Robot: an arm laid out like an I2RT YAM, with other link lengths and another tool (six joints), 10 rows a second.
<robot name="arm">
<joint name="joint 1" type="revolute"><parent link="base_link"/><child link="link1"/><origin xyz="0 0 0.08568"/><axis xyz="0 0 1"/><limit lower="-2.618" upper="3.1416"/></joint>
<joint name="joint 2" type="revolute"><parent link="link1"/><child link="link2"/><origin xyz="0.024 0.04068 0.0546"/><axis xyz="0 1 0"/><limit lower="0" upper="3.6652"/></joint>
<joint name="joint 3" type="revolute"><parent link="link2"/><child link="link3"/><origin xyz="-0.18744 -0.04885 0"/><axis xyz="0 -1 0"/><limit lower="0" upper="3.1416"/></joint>
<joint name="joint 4" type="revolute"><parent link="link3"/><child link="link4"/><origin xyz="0.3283 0.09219 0.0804"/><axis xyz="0 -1 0"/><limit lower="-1.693" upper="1.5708"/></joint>
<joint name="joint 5" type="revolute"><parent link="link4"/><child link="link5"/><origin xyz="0.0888 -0.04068 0.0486"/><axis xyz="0 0 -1"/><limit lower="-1.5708" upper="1.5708"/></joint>
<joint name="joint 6" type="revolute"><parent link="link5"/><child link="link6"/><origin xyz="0.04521 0 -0.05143"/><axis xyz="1 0 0"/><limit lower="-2.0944" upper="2.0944"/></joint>
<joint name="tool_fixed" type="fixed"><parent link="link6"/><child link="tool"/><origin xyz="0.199 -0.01 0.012" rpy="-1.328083 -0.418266 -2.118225"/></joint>
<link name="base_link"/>
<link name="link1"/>
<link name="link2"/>
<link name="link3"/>
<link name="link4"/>
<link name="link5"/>
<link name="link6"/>
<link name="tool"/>
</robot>
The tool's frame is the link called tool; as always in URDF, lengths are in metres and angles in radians.
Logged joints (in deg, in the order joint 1, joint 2, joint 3, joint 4, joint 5, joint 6), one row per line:
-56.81, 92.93, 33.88, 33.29, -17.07, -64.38
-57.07, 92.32, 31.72, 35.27, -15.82, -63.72
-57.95, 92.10, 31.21, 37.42, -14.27, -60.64
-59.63, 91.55, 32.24, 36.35, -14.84, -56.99
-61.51, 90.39, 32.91, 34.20, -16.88, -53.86
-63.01, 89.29, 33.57, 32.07, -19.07, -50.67
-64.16, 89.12, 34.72, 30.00, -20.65, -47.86
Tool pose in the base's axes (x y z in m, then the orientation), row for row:
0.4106, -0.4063, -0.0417, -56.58, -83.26, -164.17
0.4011, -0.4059, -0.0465, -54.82, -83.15, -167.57
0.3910, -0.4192, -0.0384, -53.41, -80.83, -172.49
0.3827, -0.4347, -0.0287, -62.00, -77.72, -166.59
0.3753, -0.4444, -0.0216, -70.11, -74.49, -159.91
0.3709, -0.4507, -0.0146, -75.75, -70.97, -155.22
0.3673, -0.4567, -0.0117, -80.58, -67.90, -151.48
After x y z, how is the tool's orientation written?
As angles about the fixed x, y, z axes (roll, pitch, yaw), in degrees.
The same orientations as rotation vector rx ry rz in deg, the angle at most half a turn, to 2 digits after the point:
99.48, -42.81, 110.10
98.10, -43.87, 109.18
93.84, -47.44, 109.07
90.96, -52.53, 109.69
89.54, -57.39, 110.78
88.38, -62.12, 112.18
87.56, -66.67, 112.82

